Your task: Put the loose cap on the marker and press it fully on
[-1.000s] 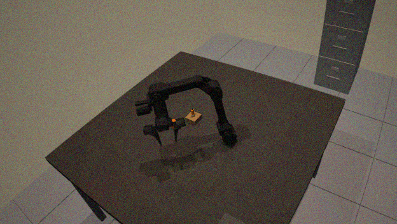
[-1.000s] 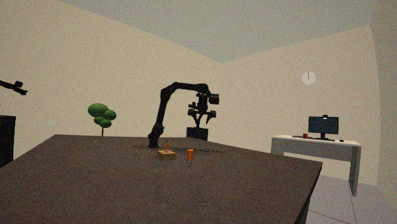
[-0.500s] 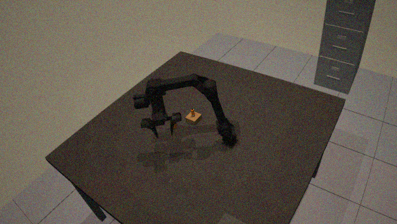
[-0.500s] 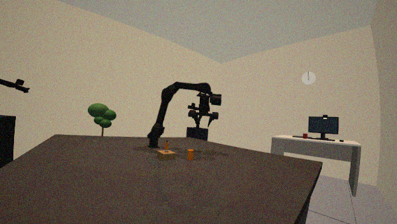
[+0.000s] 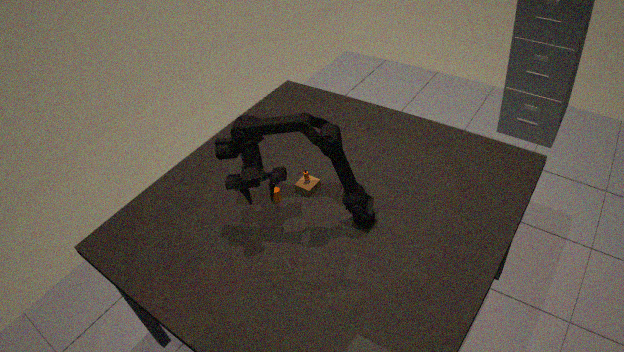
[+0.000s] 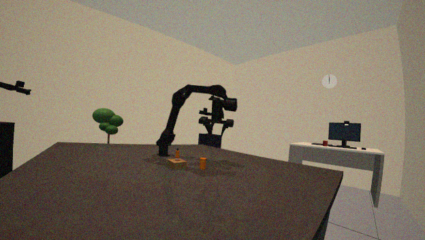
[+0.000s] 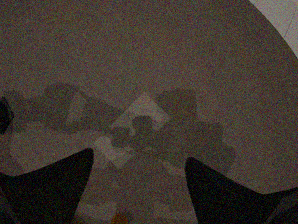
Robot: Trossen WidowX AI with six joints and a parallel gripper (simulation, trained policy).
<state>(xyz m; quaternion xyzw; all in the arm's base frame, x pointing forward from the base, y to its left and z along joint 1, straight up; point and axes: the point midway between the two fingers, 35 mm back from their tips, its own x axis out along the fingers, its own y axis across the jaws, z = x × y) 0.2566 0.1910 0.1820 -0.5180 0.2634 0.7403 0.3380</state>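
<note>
The orange cap lies 140 mm to the right of my gripper tip, 120 mm below it and 80 mm ahead of it. The rest, counted from my gripper tip: orange marker (240 mm to the right, 80 mm below, 20 mm ahead); tan holder block (240 mm to the right, 130 mm below, 20 mm ahead).
</note>
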